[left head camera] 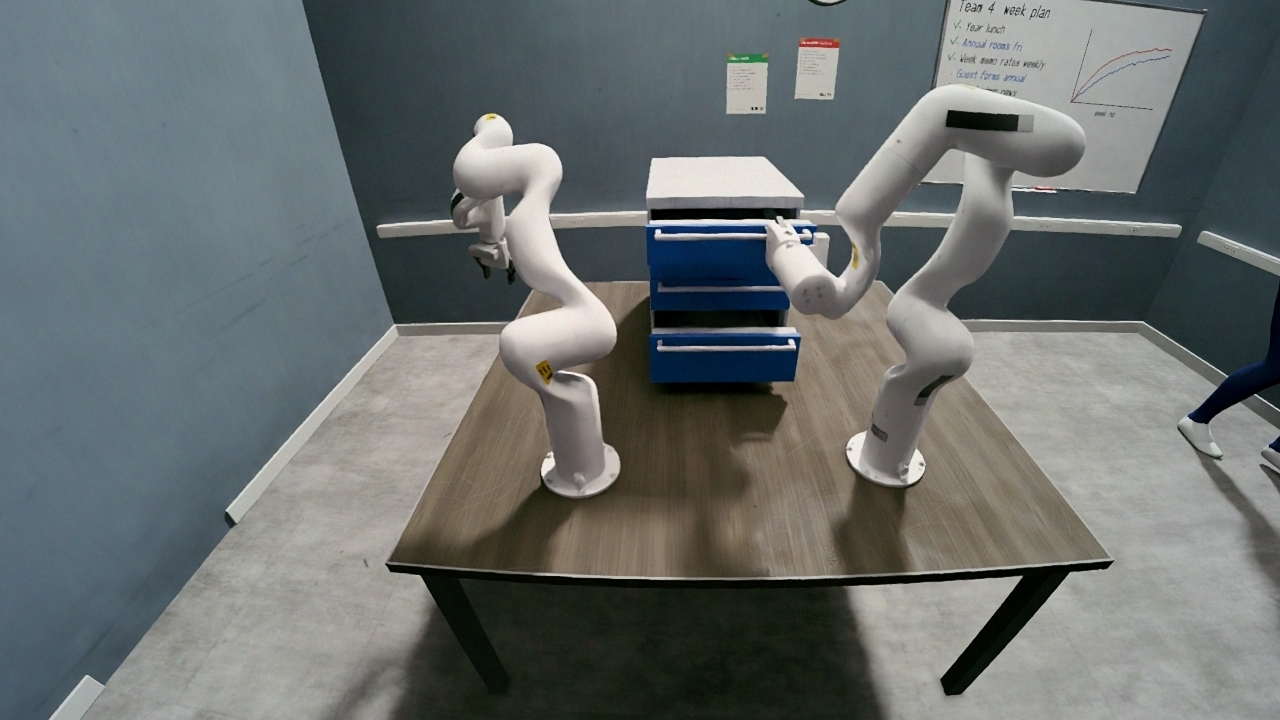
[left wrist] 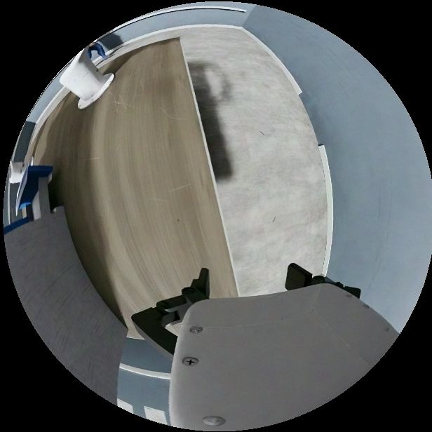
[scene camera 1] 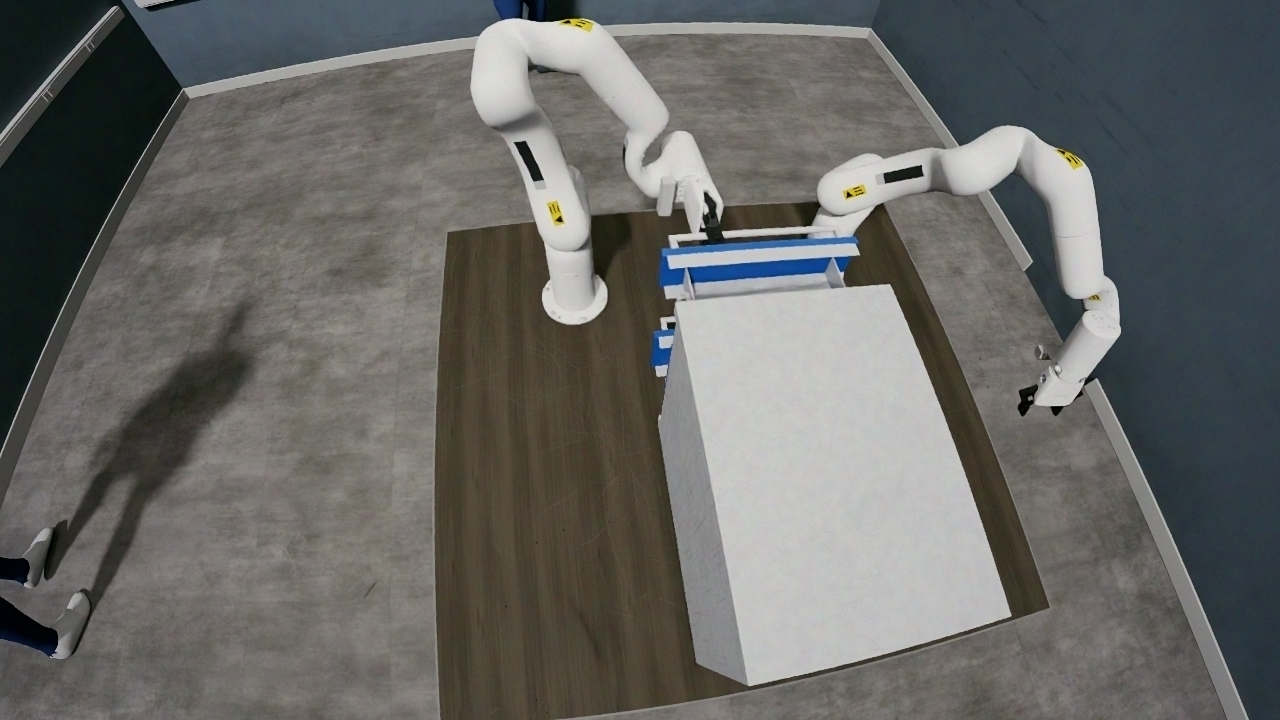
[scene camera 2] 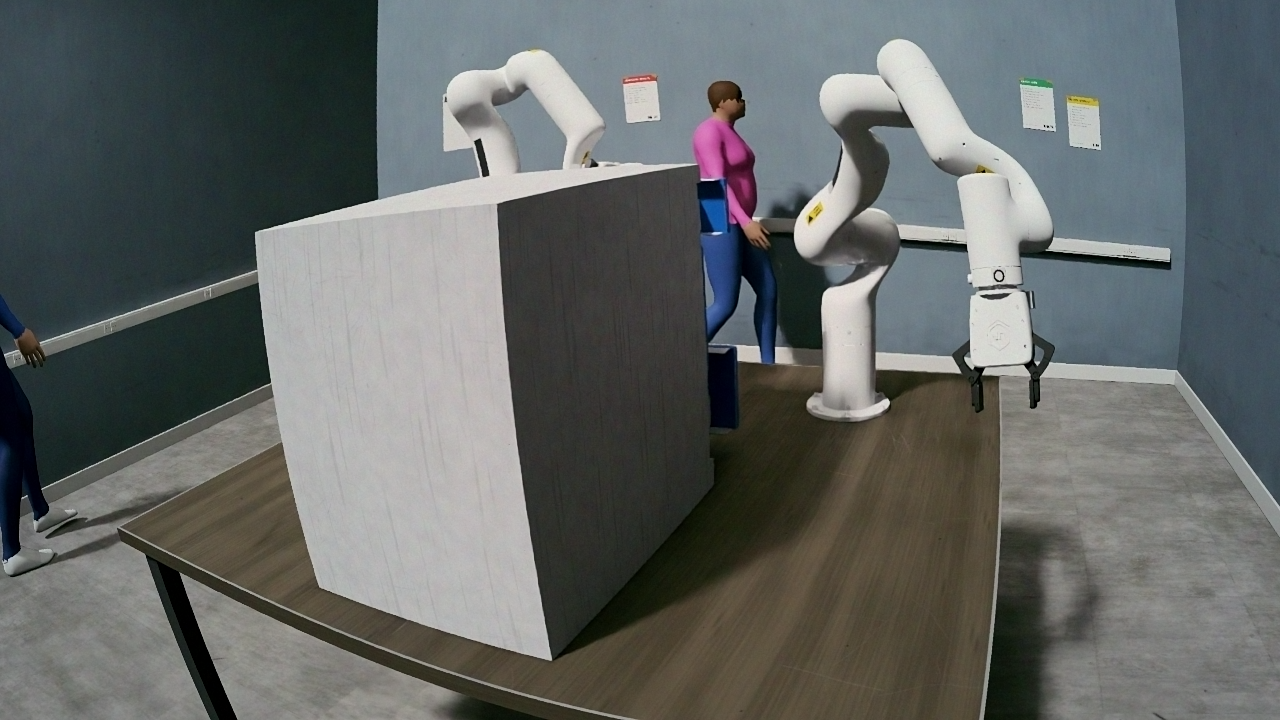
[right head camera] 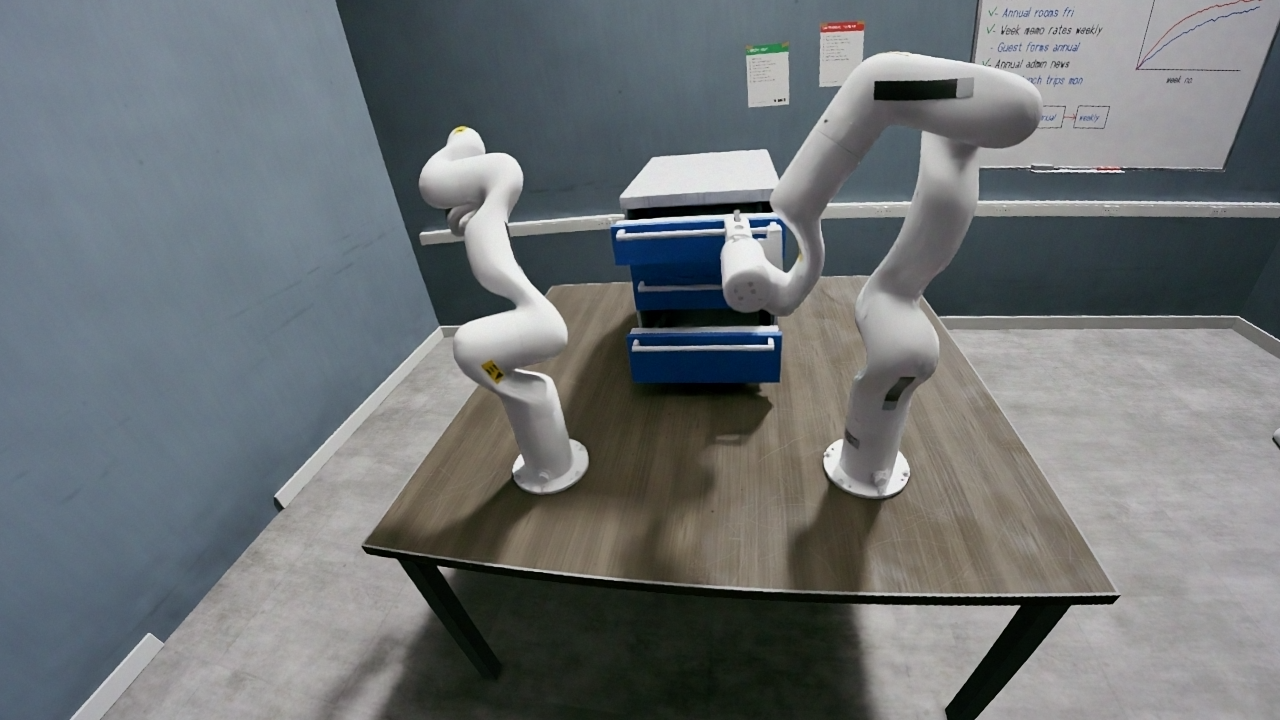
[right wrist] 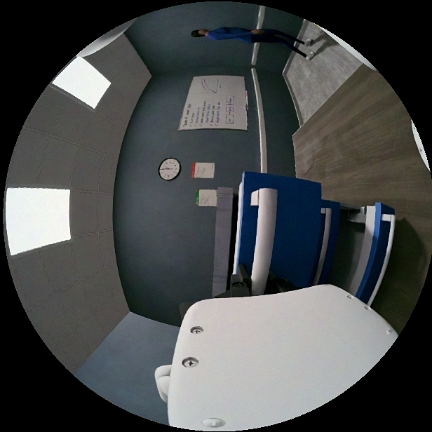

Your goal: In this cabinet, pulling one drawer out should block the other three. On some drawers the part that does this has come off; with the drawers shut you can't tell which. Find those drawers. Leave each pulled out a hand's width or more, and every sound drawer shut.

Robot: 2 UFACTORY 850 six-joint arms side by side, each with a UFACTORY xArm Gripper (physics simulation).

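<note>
The cabinet (left head camera: 725, 179) (right head camera: 702, 179) (scene camera 1: 832, 465) (scene camera 2: 608, 358) has blue drawers with white bar handles. The top drawer (left head camera: 702, 257) (right head camera: 666, 250) (scene camera 1: 760, 269) (scene camera 2: 713, 207) (right wrist: 295, 230) stands well out and hides the second drawer. The third drawer (left head camera: 716, 300) looks shut. The bottom drawer (left head camera: 725, 365) (right head camera: 702, 365) (scene camera 1: 662, 351) (scene camera 2: 724, 386) also stands out, with a dark opening above it. My right gripper (right head camera: 737, 220) (scene camera 1: 712, 229) (right wrist: 249, 275) is shut on the top handle near its right end in the head views. My left gripper (left head camera: 497, 271) (scene camera 1: 1041, 407) (scene camera 2: 1006, 401) (left wrist: 249, 279) is open and empty, beside the cabinet.
The cabinet stands on a wooden table (left head camera: 716, 537) (right head camera: 716, 555) (scene camera 2: 877, 555), with both arm bases in front of it. A person in pink (scene camera 2: 726, 161) stands beyond the table, and another person's legs (left head camera: 1244, 389) show at the right in the left head view.
</note>
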